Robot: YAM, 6 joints.
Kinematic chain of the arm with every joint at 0, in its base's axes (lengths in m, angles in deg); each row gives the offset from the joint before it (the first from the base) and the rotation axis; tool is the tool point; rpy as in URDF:
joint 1: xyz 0 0 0.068 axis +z
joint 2: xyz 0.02 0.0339 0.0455 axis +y
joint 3: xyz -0.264 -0.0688 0 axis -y
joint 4: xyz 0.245 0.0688 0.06 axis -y
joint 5: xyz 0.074 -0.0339 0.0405 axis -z
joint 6: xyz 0.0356 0 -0.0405 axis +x
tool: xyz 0 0 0 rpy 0 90 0
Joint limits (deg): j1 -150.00..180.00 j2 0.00..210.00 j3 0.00..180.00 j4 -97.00..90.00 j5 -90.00..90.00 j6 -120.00..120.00
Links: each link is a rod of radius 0.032 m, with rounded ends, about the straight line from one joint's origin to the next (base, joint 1, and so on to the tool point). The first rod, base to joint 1, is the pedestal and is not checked.
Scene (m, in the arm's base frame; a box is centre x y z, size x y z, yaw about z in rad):
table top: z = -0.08
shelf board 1: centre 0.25 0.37 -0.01 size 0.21 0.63 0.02 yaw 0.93
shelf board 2: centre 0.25 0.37 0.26 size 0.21 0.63 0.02 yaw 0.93
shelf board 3: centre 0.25 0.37 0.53 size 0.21 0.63 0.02 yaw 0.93
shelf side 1: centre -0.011 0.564 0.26 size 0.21 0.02 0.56 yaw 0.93
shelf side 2: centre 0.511 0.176 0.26 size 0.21 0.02 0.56 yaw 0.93
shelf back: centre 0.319 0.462 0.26 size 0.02 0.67 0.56 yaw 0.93
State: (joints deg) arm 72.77 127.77 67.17 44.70 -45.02 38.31
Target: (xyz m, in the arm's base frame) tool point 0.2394 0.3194 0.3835
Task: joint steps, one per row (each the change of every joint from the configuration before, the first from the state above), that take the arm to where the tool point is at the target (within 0.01 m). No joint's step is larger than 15 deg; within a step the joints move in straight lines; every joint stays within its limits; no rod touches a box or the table.
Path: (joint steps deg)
1: 3.96 -8.87 -12.64 -0.79 -2.48 0.00
2: 3.96 -8.86 -12.64 -0.79 -2.49 0.00
3: 3.96 -8.87 -12.64 -0.78 -2.48 0.00
4: -12.90 -13.35 4.71 3.73 0.48 0.00
5: -12.90 -13.35 4.71 3.73 0.47 0.00
6: -12.91 -13.35 4.71 3.72 0.47 0.00
7: 1.21 12.62 11.11 -1.08 2.13 0.00
8: 1.20 12.62 11.10 -1.09 2.13 0.00
9: 1.20 12.62 11.11 -1.09 2.13 0.00

